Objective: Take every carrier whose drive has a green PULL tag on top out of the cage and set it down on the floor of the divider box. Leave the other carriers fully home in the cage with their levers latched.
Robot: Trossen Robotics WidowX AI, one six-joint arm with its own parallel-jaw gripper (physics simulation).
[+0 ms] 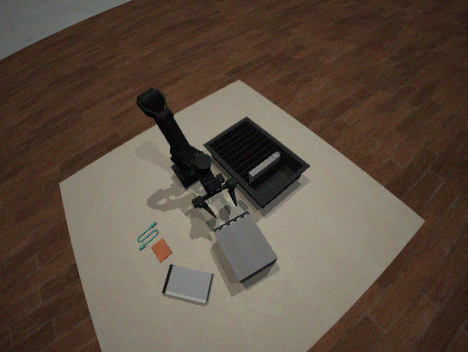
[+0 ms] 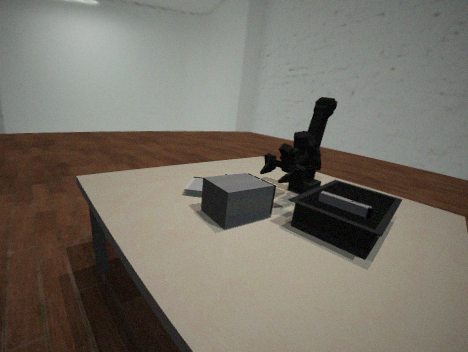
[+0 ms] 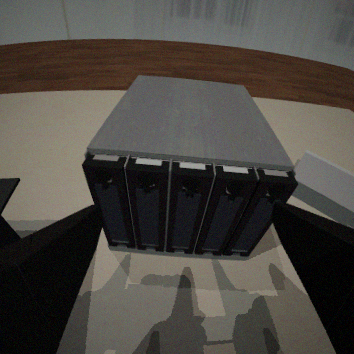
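Where they show: gripper, fingertip midpoint: point(image 1: 226, 212) point(image 2: 269, 177) point(image 3: 188, 211); arm's base, origin of the base link: point(image 2: 307, 179).
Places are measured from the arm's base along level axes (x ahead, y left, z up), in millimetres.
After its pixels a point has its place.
Observation:
The grey cage point(image 1: 246, 247) {x 481, y 11, z 58 mm} point(image 2: 250, 200) {x 482, y 84, z 20 mm} point(image 3: 190, 120) {x 435, y 16, z 58 mm} stands on the table, its open front toward the arm. Several dark carriers point(image 3: 187, 220) {x 366, y 19, z 8 mm} stand side by side in it, with pale strips along their top front edges. They look level with each other; the lever latches are too dark to judge. The drive tops are hidden under the cage roof, and no green tag shows. My gripper point(image 1: 225, 211) {x 335, y 27, z 60 mm} point(image 2: 271, 177) {x 335, y 27, z 60 mm} point(image 3: 188, 211) {x 335, y 27, z 60 mm} is wide open and empty, just in front of the carriers. The black divider box point(image 1: 280, 145) {x 203, y 404, z 31 mm} point(image 2: 330, 232) {x 357, y 299, z -25 mm} stands beside the cage.
A long light grey piece point(image 1: 265, 166) {x 259, y 270, z 48 mm} point(image 2: 345, 204) {x 260, y 288, z 38 mm} is in the divider box, beside its slatted part. A flat light grey case point(image 1: 188, 285) {x 455, y -237, z -34 mm} point(image 2: 194, 187) {x 496, y -211, z -34 mm} point(image 3: 327, 185) {x 450, y -198, z -34 mm} lies on the cage's other side. A teal cable point(image 1: 148, 236) {x 179, y -306, z -56 mm} and an orange square point(image 1: 161, 250) {x 270, y -277, z -56 mm} lie nearby.

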